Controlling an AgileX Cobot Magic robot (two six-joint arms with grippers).
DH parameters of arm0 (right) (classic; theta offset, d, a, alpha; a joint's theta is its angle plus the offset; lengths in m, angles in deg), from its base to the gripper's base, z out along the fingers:
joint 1: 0 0.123 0 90
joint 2: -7.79 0 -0.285 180
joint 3: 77.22 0 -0.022 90
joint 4: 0 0.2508 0 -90
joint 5: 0 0 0.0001 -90
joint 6: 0 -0.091 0 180
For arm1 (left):
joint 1: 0 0.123 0 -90
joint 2: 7.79 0 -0.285 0
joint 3: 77.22 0 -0.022 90
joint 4: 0 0.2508 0 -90
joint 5: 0 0 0.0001 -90
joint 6: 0 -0.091 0 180
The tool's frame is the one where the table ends.
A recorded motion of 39 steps. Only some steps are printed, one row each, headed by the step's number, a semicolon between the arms.
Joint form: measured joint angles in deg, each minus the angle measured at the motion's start. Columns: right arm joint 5, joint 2, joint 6, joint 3, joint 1, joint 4; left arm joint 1, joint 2, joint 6, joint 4, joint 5, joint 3.
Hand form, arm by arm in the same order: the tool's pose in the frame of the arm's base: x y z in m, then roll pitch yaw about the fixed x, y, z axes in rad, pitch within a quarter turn. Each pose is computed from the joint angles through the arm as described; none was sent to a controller.
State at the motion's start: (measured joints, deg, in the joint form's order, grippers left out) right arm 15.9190 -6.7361 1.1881 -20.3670 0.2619 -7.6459; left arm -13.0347 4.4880 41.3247 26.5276 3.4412 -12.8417
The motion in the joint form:
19: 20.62 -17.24 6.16 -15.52 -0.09 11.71; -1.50 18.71 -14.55 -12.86 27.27 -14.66
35: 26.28 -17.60 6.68 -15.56 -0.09 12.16; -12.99 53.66 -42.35 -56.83 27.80 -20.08
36: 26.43 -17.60 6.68 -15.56 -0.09 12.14; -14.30 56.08 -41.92 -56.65 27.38 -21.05
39: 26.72 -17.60 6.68 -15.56 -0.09 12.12; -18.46 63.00 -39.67 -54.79 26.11 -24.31
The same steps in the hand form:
19: 0.0769 0.0041 0.3365 -2.9846 1.2251 -2.9272; 0.0842 -0.0105 0.2999 -2.6228 1.1548 -2.7080
35: 0.0747 0.0050 0.3280 -3.0296 1.1229 -2.9558; 0.1563 -0.1029 0.2519 -2.5664 0.5487 -3.0867
36: 0.0746 0.0050 0.3277 -3.0298 1.1202 -2.9559; 0.1613 -0.1098 0.2493 -2.5777 0.5302 -3.1076
39: 0.0744 0.0050 0.3273 -3.0309 1.1152 -2.9566; 0.1749 -0.1321 0.2415 -2.6180 0.4879 3.1097

